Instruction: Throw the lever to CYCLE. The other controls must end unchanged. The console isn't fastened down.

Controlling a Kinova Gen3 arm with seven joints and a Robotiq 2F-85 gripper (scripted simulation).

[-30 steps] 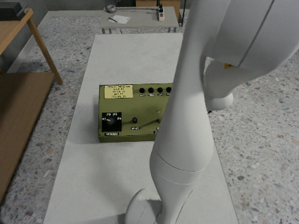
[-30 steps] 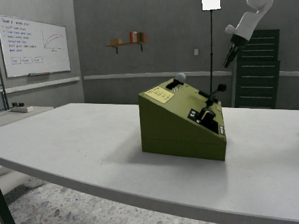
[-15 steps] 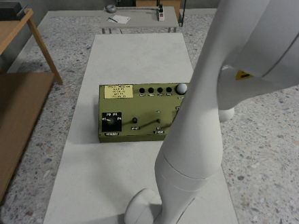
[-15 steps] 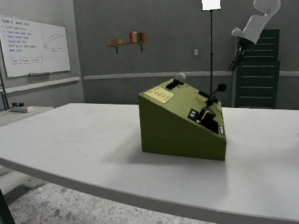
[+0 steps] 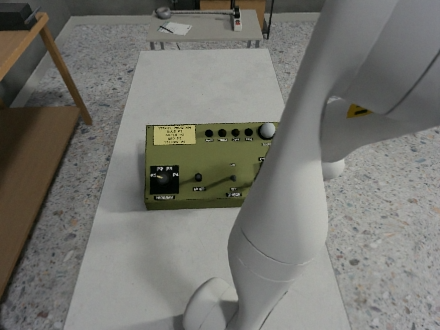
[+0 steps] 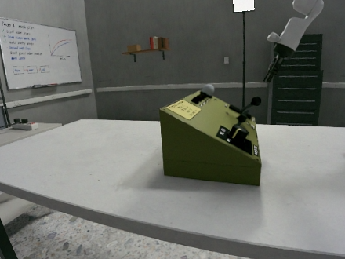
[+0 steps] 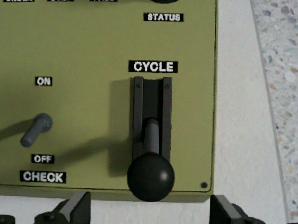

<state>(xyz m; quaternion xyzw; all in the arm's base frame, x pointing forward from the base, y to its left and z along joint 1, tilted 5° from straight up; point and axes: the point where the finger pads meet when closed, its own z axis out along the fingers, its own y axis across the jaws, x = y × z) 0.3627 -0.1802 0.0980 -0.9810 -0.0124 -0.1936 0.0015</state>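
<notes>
My gripper is now 11 cm above the black ball-topped lever and 8 cm short of it. The rest, counted from my hand: black rotary selector 37 cm to the left, 13 cm below, 10 cm ahead; mode button 24 cm to the left, 12 cm below, 10 cm ahead; grey check toggle 12 cm to the left, 12 cm below, 9 cm ahead.
</notes>
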